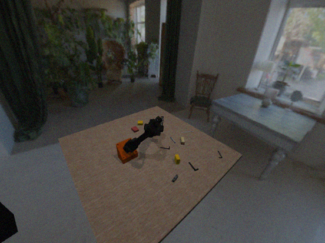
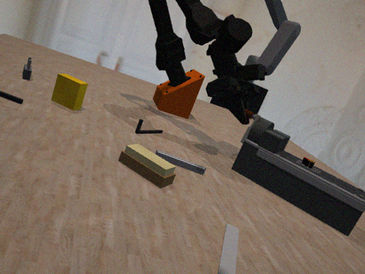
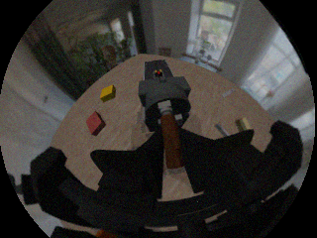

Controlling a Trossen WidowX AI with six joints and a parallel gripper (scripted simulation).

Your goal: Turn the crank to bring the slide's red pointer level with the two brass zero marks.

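The brown crank handle is 20 mm behind my gripper tip, 10 mm to the right of it and 20 mm above it. Also, from my gripper tip: red pointer 130 mm ahead, 80 mm to the left, 10 mm below; then red block 70 mm behind, 240 mm to the left, 80 mm below; then grey bar 90 mm ahead, 170 mm to the right, 90 mm below.
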